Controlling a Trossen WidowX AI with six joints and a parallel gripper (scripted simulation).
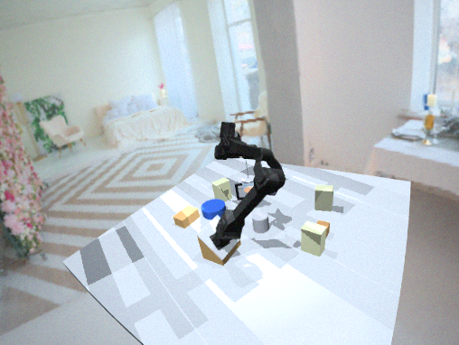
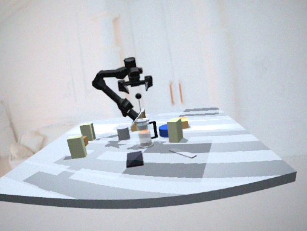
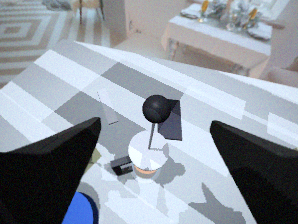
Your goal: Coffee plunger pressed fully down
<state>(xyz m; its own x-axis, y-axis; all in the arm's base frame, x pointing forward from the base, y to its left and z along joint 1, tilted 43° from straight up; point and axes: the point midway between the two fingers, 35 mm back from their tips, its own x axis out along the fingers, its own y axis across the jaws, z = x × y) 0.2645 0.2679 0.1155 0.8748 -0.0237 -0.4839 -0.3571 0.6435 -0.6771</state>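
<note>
My gripper tip is 2 cm short of the coffee press, 2 cm to the right of it and 15 cm above it. From my gripper tip the other things lie so: white strip 16 cm ahead, 20 cm to the left, 27 cm below; grey cylinder 12 cm behind, 16 cm to the right, 24 cm below; blue disc 14 cm behind, 11 cm to the left, 26 cm below.
</note>
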